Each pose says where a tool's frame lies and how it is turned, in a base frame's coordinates. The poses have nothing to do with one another.
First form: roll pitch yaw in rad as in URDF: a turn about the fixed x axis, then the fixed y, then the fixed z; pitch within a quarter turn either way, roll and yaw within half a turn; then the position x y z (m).
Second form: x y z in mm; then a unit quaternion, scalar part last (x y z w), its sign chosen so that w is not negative. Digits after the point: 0 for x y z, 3 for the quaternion.
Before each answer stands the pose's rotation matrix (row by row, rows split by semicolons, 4 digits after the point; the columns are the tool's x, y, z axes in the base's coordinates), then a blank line. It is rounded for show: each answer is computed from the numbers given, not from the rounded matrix.
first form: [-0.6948, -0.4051, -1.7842, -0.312, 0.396, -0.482]
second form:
-0.1946 0.6973 0.6898; -0.8982 -0.4093 0.1603; 0.3941 -0.5884 0.7060

[-312, 396, -482, -0.357, 0.141, -0.760, 0.525]
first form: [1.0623, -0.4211, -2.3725, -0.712, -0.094, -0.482]
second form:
-0.6558 0.5952 -0.4645; -0.6347 -0.1015 0.7660; 0.4088 0.7972 0.4443

[-712, -94, -482, 0.019, -0.527, -0.742, 0.414]
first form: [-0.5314, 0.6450, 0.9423, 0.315, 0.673, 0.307]
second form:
0.4698 -0.8765 -0.1052; 0.6464 0.2604 0.7172; -0.6012 -0.4049 0.6889

[315, 673, 307, -0.361, 0.159, 0.490, 0.778]
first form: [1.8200, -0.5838, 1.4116, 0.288, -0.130, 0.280]
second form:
0.1323 0.1588 0.9784; 0.8238 -0.5665 -0.0194; 0.5512 0.8086 -0.2058

[288, -130, 280, 0.690, 0.356, 0.554, 0.300]
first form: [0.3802, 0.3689, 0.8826, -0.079, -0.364, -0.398]
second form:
0.5924 -0.6322 0.4993; 0.7204 0.6931 0.0229; -0.3606 0.3461 0.8661

[-79, -364, -398, 0.091, 0.242, 0.381, 0.888]
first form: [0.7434, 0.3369, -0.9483, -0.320, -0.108, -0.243]
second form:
0.5503 0.7285 -0.4080; -0.7668 0.2475 -0.5923; -0.3306 0.6387 0.6948

[-320, -108, -243, 0.390, -0.025, -0.474, 0.789]
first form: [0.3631, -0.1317, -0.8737, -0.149, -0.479, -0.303]
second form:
0.6364 0.6868 -0.3511; -0.7601 0.6359 -0.1339; 0.1313 0.3521 0.9267

[-149, -479, -303, 0.136, -0.135, -0.404, 0.894]
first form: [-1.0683, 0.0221, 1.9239, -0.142, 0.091, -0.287]
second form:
-0.3457 -0.4452 -0.8260; 0.9381 -0.1847 -0.2931; -0.0221 -0.8762 0.4815

[-142, 91, -287, -0.299, -0.412, 0.709, 0.488]
